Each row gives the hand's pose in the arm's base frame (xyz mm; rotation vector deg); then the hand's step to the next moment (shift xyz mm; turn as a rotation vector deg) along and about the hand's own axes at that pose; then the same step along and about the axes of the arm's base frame.
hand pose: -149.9 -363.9 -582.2 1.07 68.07 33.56
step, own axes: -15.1 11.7 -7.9 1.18 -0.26 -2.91
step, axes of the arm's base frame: -15.5 1.1 13.6 -2.15 -0.54 -2.24
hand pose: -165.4 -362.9 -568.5 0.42 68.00 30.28
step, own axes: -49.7 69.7 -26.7 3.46 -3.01 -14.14
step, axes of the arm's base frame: -63.9 34.5 52.6 -10.37 -5.04 -9.38
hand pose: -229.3 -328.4 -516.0 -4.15 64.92 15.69
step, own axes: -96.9 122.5 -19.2 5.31 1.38 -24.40
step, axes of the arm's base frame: -86.1 97.0 89.1 -19.81 -2.48 -15.06
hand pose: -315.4 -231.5 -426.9 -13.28 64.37 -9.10
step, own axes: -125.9 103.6 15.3 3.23 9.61 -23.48
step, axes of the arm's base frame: -38.7 132.0 88.9 -19.79 6.06 -15.03
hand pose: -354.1 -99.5 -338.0 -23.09 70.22 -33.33
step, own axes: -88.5 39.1 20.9 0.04 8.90 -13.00
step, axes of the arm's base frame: 7.9 84.8 50.4 -10.64 7.25 -9.08
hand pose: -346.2 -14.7 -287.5 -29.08 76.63 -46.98
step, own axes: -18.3 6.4 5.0 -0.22 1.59 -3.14
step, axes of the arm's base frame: 5.9 17.4 8.0 -2.70 1.57 -1.63
